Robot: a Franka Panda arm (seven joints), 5 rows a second.
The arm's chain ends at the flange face. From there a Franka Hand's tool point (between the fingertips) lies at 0.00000 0.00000 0.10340 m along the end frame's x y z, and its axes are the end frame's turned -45 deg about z.
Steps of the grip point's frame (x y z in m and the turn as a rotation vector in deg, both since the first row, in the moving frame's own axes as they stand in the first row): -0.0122 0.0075 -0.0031 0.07 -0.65 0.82; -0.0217 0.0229 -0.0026 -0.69 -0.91 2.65; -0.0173 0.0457 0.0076 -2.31 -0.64 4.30; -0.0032 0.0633 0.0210 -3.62 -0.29 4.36; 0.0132 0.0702 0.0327 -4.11 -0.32 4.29; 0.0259 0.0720 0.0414 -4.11 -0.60 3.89; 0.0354 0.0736 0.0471 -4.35 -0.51 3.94; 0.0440 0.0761 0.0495 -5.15 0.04 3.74; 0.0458 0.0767 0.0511 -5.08 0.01 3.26; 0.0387 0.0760 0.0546 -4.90 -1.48 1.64; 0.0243 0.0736 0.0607 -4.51 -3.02 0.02; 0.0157 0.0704 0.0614 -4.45 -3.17 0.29
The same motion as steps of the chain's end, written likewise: -0.0024 0.0132 -0.0031 -0.41 -0.51 0.82; 0.0012 0.0295 -0.0026 -1.13 -0.16 2.65; 0.0181 0.0407 0.0077 -2.09 1.18 4.30; 0.0384 0.0419 0.0212 -2.76 2.35 4.36; 0.0544 0.0345 0.0330 -3.13 2.68 4.29; 0.0650 0.0264 0.0417 -3.33 2.48 3.89; 0.0724 0.0207 0.0474 -3.44 2.72 3.94; 0.0785 0.0160 0.0499 -3.61 3.67 3.74; 0.0803 0.0152 0.0515 -3.59 3.60 3.26; 0.0769 0.0182 0.0550 -4.51 2.42 1.64; 0.0673 0.0253 0.0612 -5.32 1.05 0.02; 0.0593 0.0290 0.0619 -5.39 0.91 0.29
